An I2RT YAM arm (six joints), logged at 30 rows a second.
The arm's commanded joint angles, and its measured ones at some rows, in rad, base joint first. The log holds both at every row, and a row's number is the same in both.
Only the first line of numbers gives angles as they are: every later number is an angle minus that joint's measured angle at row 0.
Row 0, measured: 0.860 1.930 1.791 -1.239 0.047 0.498
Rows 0 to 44, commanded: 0.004 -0.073 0.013 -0.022 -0.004 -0.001; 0.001 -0.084 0.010 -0.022 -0.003 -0.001; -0.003 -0.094 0.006 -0.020 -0.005 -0.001; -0.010 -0.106 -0.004 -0.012 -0.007 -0.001; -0.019 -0.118 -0.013 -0.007 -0.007 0.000; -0.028 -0.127 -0.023 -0.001 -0.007 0.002; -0.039 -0.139 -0.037 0.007 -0.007 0.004; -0.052 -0.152 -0.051 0.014 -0.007 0.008; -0.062 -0.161 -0.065 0.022 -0.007 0.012; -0.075 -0.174 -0.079 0.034 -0.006 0.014; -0.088 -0.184 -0.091 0.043 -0.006 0.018; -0.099 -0.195 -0.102 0.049 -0.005 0.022; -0.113 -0.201 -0.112 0.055 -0.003 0.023; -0.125 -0.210 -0.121 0.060 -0.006 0.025; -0.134 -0.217 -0.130 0.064 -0.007 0.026; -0.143 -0.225 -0.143 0.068 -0.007 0.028; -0.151 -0.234 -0.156 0.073 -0.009 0.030; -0.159 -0.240 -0.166 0.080 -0.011 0.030; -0.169 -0.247 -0.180 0.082 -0.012 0.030; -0.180 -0.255 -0.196 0.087 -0.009 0.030; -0.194 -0.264 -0.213 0.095 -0.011 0.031; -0.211 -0.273 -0.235 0.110 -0.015 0.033; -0.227 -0.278 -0.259 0.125 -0.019 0.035; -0.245 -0.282 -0.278 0.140 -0.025 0.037; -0.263 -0.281 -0.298 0.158 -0.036 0.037; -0.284 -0.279 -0.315 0.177 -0.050 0.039; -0.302 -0.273 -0.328 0.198 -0.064 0.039; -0.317 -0.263 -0.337 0.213 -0.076 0.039; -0.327 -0.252 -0.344 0.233 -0.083 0.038; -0.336 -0.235 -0.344 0.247 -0.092 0.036; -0.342 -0.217 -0.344 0.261 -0.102 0.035; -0.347 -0.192 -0.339 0.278 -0.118 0.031; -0.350 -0.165 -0.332 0.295 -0.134 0.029; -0.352 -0.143 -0.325 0.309 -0.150 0.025; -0.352 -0.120 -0.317 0.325 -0.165 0.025; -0.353 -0.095 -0.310 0.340 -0.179 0.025; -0.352 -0.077 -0.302 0.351 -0.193 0.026; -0.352 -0.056 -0.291 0.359 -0.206 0.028; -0.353 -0.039 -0.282 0.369 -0.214 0.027; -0.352 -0.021 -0.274 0.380 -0.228 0.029; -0.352 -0.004 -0.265 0.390 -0.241 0.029; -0.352 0.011 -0.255 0.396 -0.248 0.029; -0.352 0.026 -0.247 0.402 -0.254 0.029; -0.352 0.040 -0.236 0.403 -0.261 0.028; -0.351 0.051 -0.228 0.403 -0.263 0.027
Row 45, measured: -0.352 0.024 -0.268 0.376 -0.217 0.029
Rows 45 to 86, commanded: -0.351 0.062 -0.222 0.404 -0.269 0.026; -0.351 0.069 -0.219 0.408 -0.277 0.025; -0.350 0.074 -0.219 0.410 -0.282 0.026; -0.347 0.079 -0.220 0.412 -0.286 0.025; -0.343 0.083 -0.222 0.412 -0.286 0.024; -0.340 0.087 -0.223 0.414 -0.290 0.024; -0.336 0.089 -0.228 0.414 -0.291 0.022; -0.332 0.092 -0.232 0.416 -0.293 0.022; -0.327 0.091 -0.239 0.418 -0.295 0.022; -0.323 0.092 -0.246 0.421 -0.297 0.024; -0.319 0.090 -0.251 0.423 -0.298 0.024; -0.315 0.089 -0.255 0.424 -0.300 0.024; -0.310 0.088 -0.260 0.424 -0.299 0.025; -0.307 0.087 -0.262 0.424 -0.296 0.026; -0.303 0.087 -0.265 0.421 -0.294 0.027; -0.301 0.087 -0.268 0.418 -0.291 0.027; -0.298 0.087 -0.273 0.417 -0.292 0.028; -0.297 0.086 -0.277 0.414 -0.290 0.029; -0.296 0.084 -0.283 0.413 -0.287 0.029; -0.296 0.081 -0.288 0.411 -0.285 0.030; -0.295 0.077 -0.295 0.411 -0.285 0.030; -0.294 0.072 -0.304 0.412 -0.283 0.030; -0.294 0.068 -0.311 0.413 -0.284 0.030; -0.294 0.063 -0.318 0.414 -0.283 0.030; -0.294 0.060 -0.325 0.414 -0.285 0.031; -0.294 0.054 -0.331 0.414 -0.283 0.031; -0.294 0.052 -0.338 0.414 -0.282 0.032; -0.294 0.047 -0.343 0.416 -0.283 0.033; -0.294 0.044 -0.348 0.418 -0.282 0.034; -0.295 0.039 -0.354 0.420 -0.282 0.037; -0.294 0.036 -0.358 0.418 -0.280 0.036; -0.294 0.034 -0.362 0.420 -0.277 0.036; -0.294 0.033 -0.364 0.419 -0.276 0.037; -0.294 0.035 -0.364 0.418 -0.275 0.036; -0.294 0.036 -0.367 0.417 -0.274 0.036; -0.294 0.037 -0.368 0.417 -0.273 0.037; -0.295 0.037 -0.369 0.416 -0.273 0.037; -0.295 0.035 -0.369 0.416 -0.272 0.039; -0.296 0.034 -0.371 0.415 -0.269 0.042; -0.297 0.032 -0.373 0.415 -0.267 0.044; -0.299 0.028 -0.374 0.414 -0.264 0.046; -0.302 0.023 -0.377 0.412 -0.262 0.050
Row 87, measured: -0.299 0.068 -0.360 0.427 -0.279 0.034
